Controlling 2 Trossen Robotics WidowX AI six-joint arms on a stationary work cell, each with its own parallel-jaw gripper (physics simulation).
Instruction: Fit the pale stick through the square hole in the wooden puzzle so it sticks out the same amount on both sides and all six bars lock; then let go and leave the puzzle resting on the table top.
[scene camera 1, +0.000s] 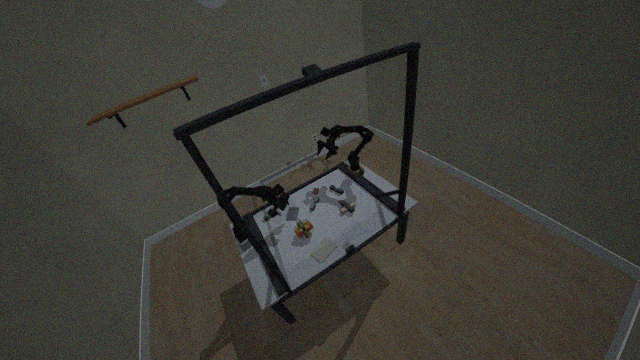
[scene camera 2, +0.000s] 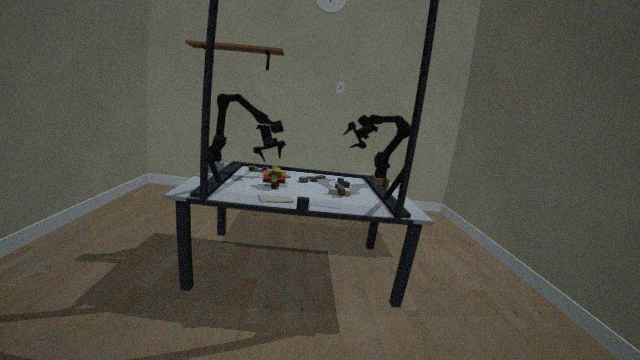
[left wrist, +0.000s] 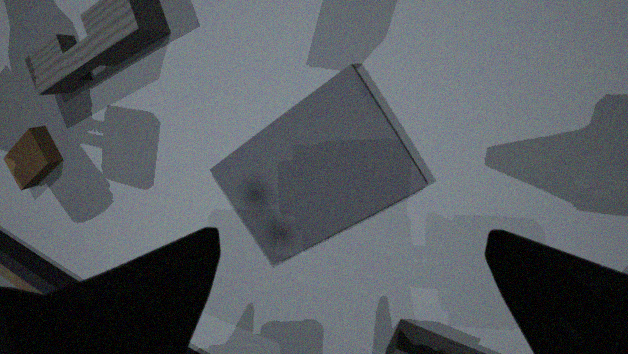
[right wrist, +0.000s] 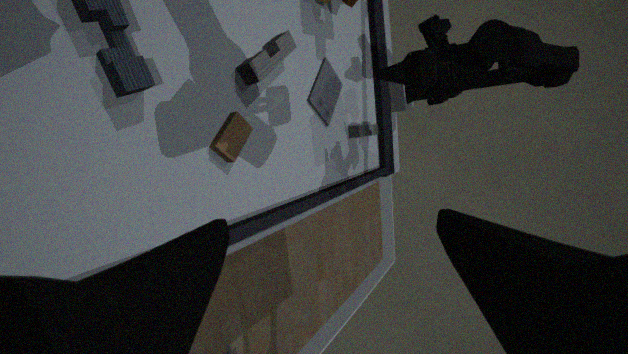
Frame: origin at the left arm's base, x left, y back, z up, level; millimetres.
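Where they show: left gripper, fingertip midpoint: (scene camera 1: 284, 209) (scene camera 2: 272, 160) (left wrist: 354, 242) (right wrist: 378, 74); right gripper, fingertip midpoint: (scene camera 1: 321, 157) (scene camera 2: 346, 141) (right wrist: 333, 225); left arm's base, link origin: (scene camera 1: 242, 237) (scene camera 2: 214, 160) (right wrist: 408, 92); right arm's base, link origin: (scene camera 1: 355, 168) (scene camera 2: 380, 177).
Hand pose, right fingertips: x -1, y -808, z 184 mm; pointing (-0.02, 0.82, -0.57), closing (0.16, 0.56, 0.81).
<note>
Each offset is from my right fingertips to the centre of the thing. Level surfaces: height alone.
The wooden puzzle @(dx -264, dy +468, dz -205 mm) (scene camera 1: 303, 229) (scene camera 2: 274, 176) (right wrist: 349, 2), a cross-shaped cluster of orange, yellow and dark bars, rests on the table top @(dz -249 mm) (scene camera 1: 305, 272). A yellowish bar end stands up from its middle. The views are too small and dark to tell which bar is the pale stick or how far it sticks out. My left gripper (scene camera 1: 279, 209) (scene camera 2: 272, 157) (left wrist: 354, 242) is open and empty, raised above the table behind the puzzle. My right gripper (scene camera 1: 323, 154) (scene camera 2: 348, 140) (right wrist: 333, 225) is open and empty, high over the back right, well away from the puzzle.
A grey slab @(dx -52, dy +417, dz -246 mm) (scene camera 1: 292, 213) (left wrist: 320, 165) (right wrist: 326, 92) lies behind the puzzle. Notched bars (left wrist: 85, 55) (right wrist: 125, 67), a small brown block @(dx -21, dy +147, dz -241 mm) (left wrist: 32, 157) (right wrist: 232, 137) and a pale-and-dark cluster @(dx -347, dy +124, dz -220 mm) (scene camera 1: 346, 207) (scene camera 2: 340, 190) lie around. A pale flat board @(dx -458, dy +473, dz -246 mm) (scene camera 1: 324, 250) (scene camera 2: 276, 198) lies in front.
</note>
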